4 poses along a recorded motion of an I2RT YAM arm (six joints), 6.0 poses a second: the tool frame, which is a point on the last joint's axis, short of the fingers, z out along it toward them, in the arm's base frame.
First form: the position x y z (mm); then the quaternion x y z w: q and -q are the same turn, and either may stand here.
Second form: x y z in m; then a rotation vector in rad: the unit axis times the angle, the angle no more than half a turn. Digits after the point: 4 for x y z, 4 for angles.
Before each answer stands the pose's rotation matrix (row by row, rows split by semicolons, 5 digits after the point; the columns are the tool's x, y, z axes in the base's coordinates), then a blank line. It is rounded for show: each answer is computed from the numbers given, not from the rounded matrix.
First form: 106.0 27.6 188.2 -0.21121 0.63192 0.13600 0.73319
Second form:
0.16436 -0.46637 0.86919; -0.06751 0.87379 0.48160; -0.98409 -0.13783 0.11213

0.1060 0.0276 0.1882 -0.4645 1.3898 0.2991
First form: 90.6 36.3 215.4 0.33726 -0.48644 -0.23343 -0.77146
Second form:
0.41778 -0.68827 0.59308; 0.03205 0.66354 0.74746; -0.90798 -0.29326 0.29927

0.0906 0.0363 0.2154 -0.7311 1.0545 0.5060
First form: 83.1 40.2 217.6 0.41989 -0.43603 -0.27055 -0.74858
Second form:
0.47336 -0.77123 0.42560; 0.03889 0.50099 0.86458; -0.88001 -0.39271 0.26714

0.0831 0.0402 0.2176 -0.9181 0.9534 0.5916
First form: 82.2 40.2 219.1 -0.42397 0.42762 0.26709 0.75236
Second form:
0.49160 -0.76450 0.41698; 0.03930 0.49782 0.86639; -0.86993 -0.40953 0.27478

0.0822 0.0402 0.2191 -0.9257 0.9337 0.5832
